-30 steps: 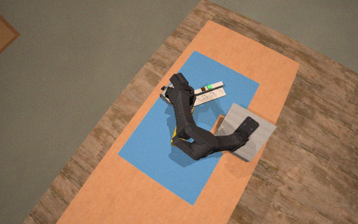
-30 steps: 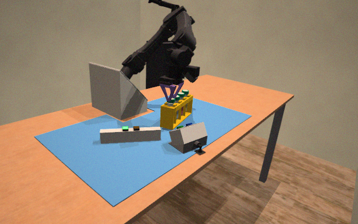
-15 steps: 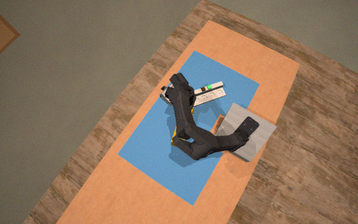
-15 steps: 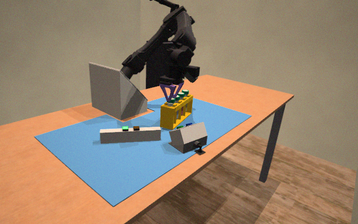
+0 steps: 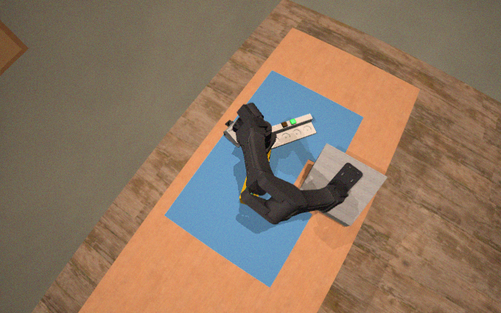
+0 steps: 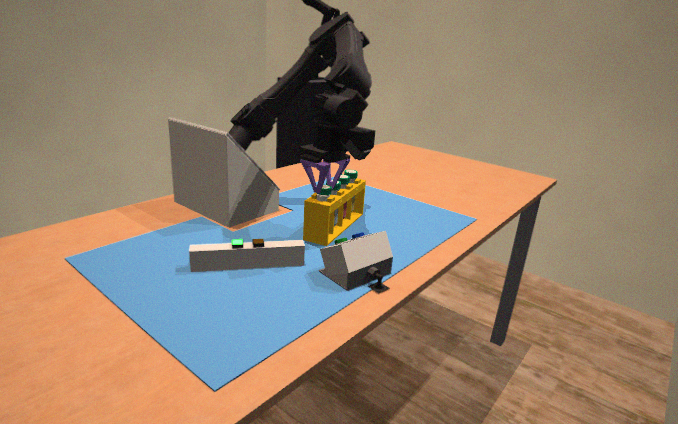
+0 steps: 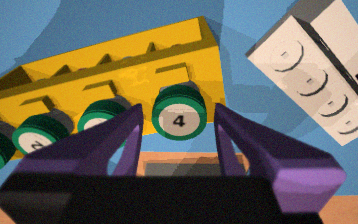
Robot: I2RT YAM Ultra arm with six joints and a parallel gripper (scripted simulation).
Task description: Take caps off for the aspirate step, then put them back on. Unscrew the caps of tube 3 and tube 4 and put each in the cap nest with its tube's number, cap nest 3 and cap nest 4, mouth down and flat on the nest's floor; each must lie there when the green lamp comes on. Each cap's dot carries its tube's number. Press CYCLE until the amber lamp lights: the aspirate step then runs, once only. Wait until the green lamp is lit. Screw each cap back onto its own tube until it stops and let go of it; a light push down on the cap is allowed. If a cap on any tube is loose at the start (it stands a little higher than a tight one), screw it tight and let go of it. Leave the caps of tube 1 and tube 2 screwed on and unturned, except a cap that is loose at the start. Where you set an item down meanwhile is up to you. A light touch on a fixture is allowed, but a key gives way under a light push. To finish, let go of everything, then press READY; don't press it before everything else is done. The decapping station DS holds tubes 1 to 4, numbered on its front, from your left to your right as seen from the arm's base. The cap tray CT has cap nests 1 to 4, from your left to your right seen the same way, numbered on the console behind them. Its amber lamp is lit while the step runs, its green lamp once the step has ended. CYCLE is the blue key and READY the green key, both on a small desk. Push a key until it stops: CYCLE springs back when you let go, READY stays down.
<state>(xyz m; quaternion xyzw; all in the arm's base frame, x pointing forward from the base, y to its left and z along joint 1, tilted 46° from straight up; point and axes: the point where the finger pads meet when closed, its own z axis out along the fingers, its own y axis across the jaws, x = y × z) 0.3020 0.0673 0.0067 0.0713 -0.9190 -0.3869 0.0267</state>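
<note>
My hand is 10 mm above the cap 4. Round my hand: cap 3: 50 mm to the left, 20 mm behind, 10 mm below; then blue key: 140 mm ahead, 60 mm below, 30 mm to the right; then cap 2: 100 mm to the left, 40 mm behind, 10 mm below.
</note>
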